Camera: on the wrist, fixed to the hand. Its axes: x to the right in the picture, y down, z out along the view.
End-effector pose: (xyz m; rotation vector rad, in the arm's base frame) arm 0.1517 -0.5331 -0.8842 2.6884 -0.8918 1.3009
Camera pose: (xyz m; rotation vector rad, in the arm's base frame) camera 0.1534 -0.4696 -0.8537 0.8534 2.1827 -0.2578
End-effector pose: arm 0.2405 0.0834 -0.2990 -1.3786 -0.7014 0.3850
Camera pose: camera 0.2488 0.0413 -0.2430 0.9497 -1.9924 -1.8063
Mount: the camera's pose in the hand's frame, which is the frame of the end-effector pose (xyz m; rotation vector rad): -0.0077 -0.0606 -0.0352 0.0089 -0.3346 -3.1111
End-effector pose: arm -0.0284 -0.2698 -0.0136 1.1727 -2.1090 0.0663
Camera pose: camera 0.0398 -0.2869 -0.0091 -2.4759 -1.2352 1.2097
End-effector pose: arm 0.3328 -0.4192 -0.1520 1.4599 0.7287 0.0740
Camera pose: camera 0.2866 -0.4012 -0.2021 -0.9440 1.7350 -2.2599
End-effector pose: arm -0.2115 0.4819 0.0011 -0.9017 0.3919 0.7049
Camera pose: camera -0.1753 0.4245 0.0203 -0.3825 -1.3105 -1.9917
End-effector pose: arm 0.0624 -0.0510 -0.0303 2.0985 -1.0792 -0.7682
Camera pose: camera 0.1129 -0.0073 -0.0530 -1.0008 -1.9756 1.0653
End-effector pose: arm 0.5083 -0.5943 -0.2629 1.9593 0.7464 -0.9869
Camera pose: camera 0.4706 -0.5349 -0.2669 0.8501 -1.8806 1.2510
